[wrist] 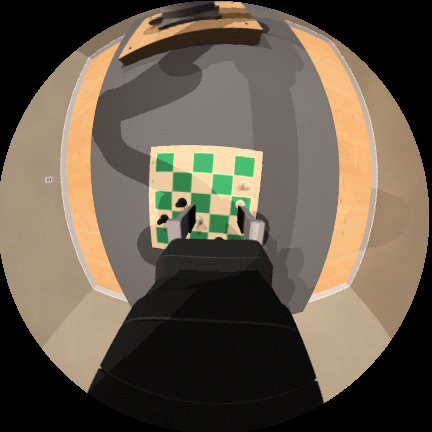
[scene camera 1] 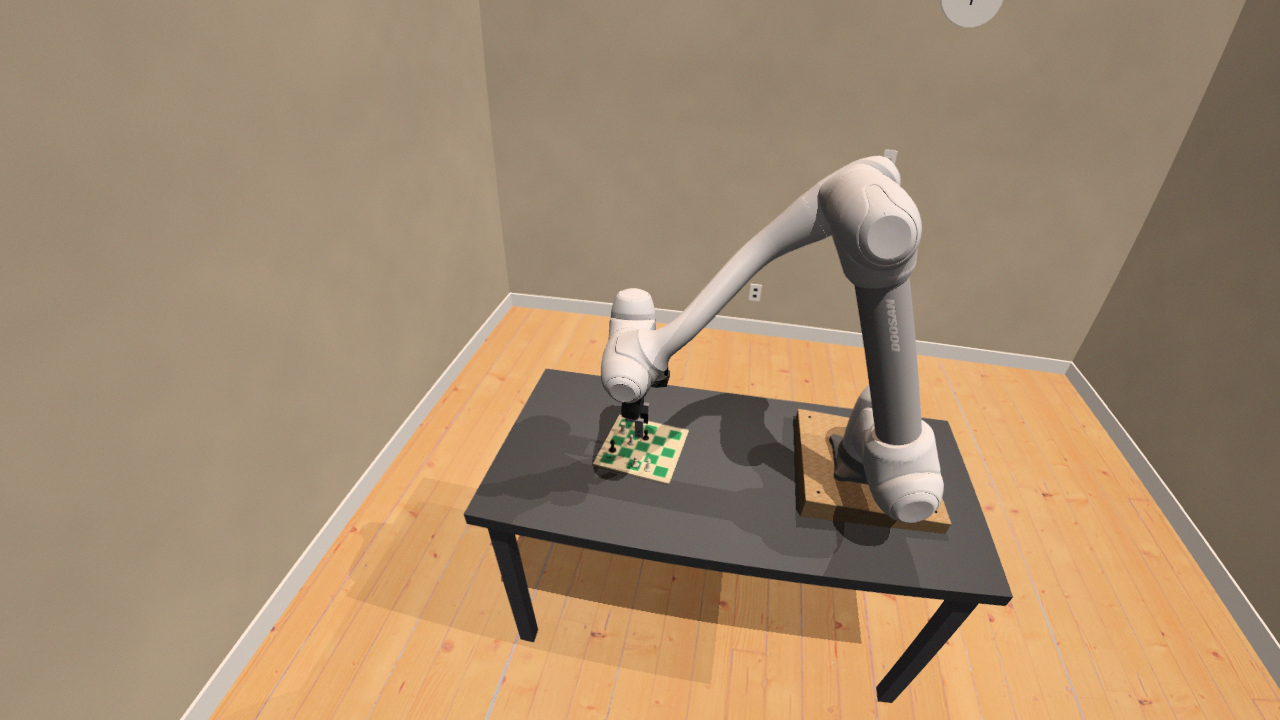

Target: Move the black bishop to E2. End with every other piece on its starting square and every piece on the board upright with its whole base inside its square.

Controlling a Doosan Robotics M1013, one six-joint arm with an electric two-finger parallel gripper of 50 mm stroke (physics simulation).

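Frame: origin at the arm's base, x ahead, y left, z up, level; centimetres.
Seen in the pictures: gripper, fingertip midpoint: [wrist: 216,213] [scene camera 1: 641,429]; arm's base, origin of the base link: [scene camera 1: 862,463].
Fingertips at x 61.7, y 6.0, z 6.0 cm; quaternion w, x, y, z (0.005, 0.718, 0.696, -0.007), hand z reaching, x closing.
Observation:
Offsets run from my fingertips to a thing's top centre. "spot": to the spot under its first point. Level surfaces: height alone.
The green and cream chessboard @(spot: dz -9.7, dx -8.7, dy -11.1 cm) [scene camera 1: 677,433] [wrist: 156,152] lies on the dark table. My gripper [scene camera 1: 641,425] [wrist: 216,213] is open and empty, pointing down low over the board. One black piece @(dz -5.4, dx +8.3, dy +0.0 cm) [scene camera 1: 612,445] [wrist: 219,239] is mostly hidden behind the gripper body in the wrist view. A second black piece @(dz -6.6, dx +0.0, dy -7.0 cm) [scene camera 1: 645,435] [wrist: 181,202] and a third black piece @(dz -6.6, dx +3.2, dy -11.1 cm) [wrist: 162,219] stand at the left of the board in the wrist view. I cannot tell which one is the bishop. A white piece @(dz -6.6, dx +3.7, dy -4.0 cm) [scene camera 1: 630,439] [wrist: 199,221] stands close beside the left finger in the wrist view.
Two more white pieces stand near the board's right edge in the wrist view: one white piece @(dz -5.4, dx -3.0, dy +4.9 cm) [scene camera 1: 647,465] [wrist: 245,185] and another @(dz -6.6, dx +0.7, dy +4.1 cm) [scene camera 1: 634,462] [wrist: 240,203] close to the right finger. The robot's wooden base plate [scene camera 1: 812,510] [wrist: 195,40] is on the table @(dz -10.3 cm) [scene camera 1: 716,537].

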